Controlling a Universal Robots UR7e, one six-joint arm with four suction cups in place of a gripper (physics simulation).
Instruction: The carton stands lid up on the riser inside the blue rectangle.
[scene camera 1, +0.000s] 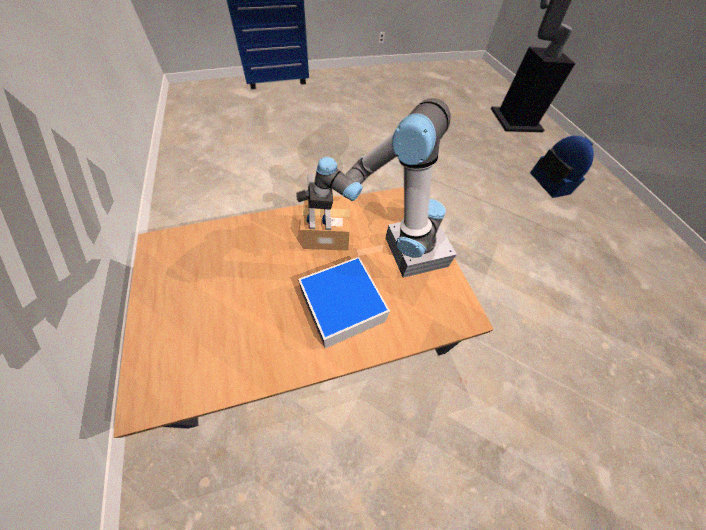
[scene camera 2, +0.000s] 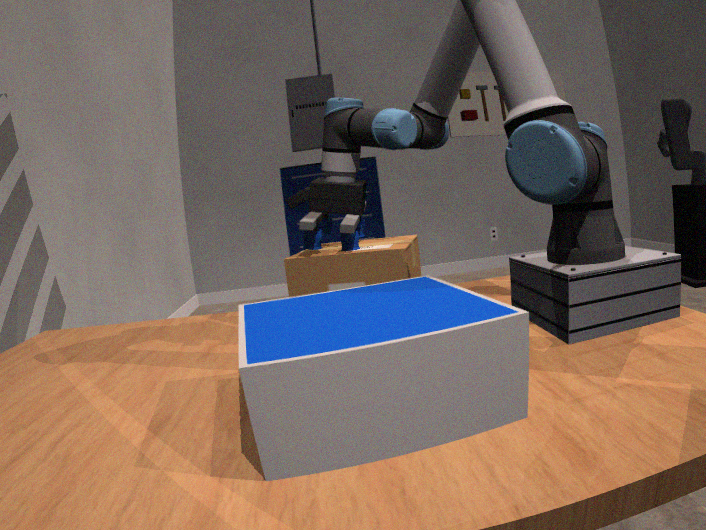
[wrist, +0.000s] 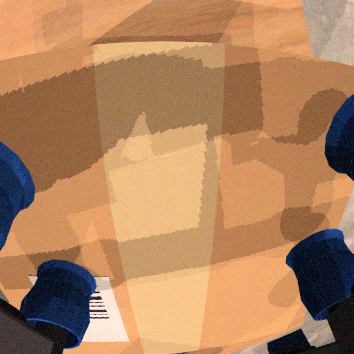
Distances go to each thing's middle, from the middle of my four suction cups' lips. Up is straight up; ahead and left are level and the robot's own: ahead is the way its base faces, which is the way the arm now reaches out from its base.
The brown cardboard carton (scene camera 2: 380, 260) is 10 cm below my suction cup, 4 cm behind it and 1 cm to the left of it. From my suction cup the other things lie so: grey riser (scene camera 2: 336, 379) (43 cm to the left, 11 cm below, 9 cm behind).
